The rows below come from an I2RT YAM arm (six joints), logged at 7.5 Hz.
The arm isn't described. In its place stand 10 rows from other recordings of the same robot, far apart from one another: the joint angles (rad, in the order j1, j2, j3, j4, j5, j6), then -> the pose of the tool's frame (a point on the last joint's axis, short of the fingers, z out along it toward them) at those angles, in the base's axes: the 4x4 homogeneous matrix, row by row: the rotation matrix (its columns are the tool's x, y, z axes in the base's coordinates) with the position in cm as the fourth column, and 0 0 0 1 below.
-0.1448 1.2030 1.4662 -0.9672 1.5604 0.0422 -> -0.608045, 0.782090, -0.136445, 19.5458; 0.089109, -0.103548, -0.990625, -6.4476; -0.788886, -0.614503, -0.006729, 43.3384; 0, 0, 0, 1
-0.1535 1.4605 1.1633 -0.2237 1.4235 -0.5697 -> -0.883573, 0.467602, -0.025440, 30.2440; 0.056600, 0.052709, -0.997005, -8.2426; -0.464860, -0.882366, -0.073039, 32.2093; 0, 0, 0, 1
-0.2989 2.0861 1.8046 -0.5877 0.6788 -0.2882 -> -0.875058, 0.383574, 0.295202, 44.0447; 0.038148, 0.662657, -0.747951, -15.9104; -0.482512, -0.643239, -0.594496, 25.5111; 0, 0, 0, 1
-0.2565 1.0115 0.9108 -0.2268 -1.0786 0.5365 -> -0.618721, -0.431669, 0.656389, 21.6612; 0.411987, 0.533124, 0.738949, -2.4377; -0.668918, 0.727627, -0.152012, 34.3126; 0, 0, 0, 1
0.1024 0.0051 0.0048 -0.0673 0.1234 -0.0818 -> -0.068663, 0.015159, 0.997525, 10.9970; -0.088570, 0.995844, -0.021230, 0.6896; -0.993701, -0.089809, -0.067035, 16.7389; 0, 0, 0, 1
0.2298 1.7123 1.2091 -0.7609 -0.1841 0.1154 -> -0.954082, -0.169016, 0.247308, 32.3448; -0.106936, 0.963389, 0.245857, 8.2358; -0.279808, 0.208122, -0.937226, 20.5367; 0, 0, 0, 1
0.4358 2.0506 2.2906 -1.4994 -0.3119 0.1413 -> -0.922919, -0.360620, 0.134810, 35.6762; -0.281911, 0.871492, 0.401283, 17.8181; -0.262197, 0.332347, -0.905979, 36.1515; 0, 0, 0, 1
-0.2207 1.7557 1.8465 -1.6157 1.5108 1.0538 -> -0.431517, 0.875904, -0.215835, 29.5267; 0.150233, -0.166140, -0.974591, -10.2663; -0.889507, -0.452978, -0.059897, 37.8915; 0, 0, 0, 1
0.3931 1.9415 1.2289 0.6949 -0.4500 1.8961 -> -0.702262, 0.254117, 0.665021, 40.6317; 0.632458, -0.206164, 0.746655, 18.5257; 0.326841, 0.944945, -0.015937, 24.2910; 0, 0, 0, 1
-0.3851 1.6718 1.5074 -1.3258 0.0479 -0.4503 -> -0.996534, -0.061016, 0.056540, 28.3835; -0.065159, 0.995084, -0.074584, -11.6888; -0.051712, -0.078009, -0.995611, 28.6047; 0, 0, 0, 1
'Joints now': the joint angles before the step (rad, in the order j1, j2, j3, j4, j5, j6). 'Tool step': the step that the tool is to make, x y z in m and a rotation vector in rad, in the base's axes. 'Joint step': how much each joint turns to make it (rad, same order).
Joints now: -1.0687, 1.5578, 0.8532, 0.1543, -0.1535, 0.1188
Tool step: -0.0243, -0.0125, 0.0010, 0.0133, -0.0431, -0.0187
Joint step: -0.0903, -0.0002, -0.0001, 0.0071, -0.0844, 0.0008
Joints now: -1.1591, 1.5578, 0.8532, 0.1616, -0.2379, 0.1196
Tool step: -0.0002, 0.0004, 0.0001, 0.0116, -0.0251, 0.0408
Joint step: -0.0056, 0.0001, -0.0003, -0.0004, -0.0540, -0.0003
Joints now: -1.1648, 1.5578, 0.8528, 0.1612, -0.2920, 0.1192
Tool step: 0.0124, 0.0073, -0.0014, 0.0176, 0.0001, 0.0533
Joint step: 0.0414, -0.0002, -0.0002, -0.0161, -0.0139, -0.0001
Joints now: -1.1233, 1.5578, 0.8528, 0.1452, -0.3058, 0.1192
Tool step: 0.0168, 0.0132, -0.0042, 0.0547, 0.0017, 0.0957
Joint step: 0.0588, 0.0001, 0.0000, -0.0495, -0.0438, -0.0007
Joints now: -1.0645, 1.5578, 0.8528, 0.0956, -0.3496, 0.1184
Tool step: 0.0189, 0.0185, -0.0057, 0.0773, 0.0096, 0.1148
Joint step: 0.0733, 0.0000, -0.0001, -0.0708, -0.0522, 0.0004
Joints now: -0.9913, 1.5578, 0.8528, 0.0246, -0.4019, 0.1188
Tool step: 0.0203, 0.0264, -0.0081, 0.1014, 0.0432, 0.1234
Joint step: 0.0958, -0.0001, 0.0001, -0.1077, -0.0370, -0.0004
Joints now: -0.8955, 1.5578, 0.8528, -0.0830, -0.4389, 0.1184
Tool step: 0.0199, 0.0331, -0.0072, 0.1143, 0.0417, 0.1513
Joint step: 0.1122, -0.0001, -0.0002, -0.1124, -0.0598, 0.0009
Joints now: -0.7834, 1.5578, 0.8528, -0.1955, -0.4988, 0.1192
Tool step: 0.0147, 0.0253, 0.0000, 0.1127, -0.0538, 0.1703
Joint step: 0.0790, 0.0000, 0.0001, -0.0371, -0.1503, -0.0004
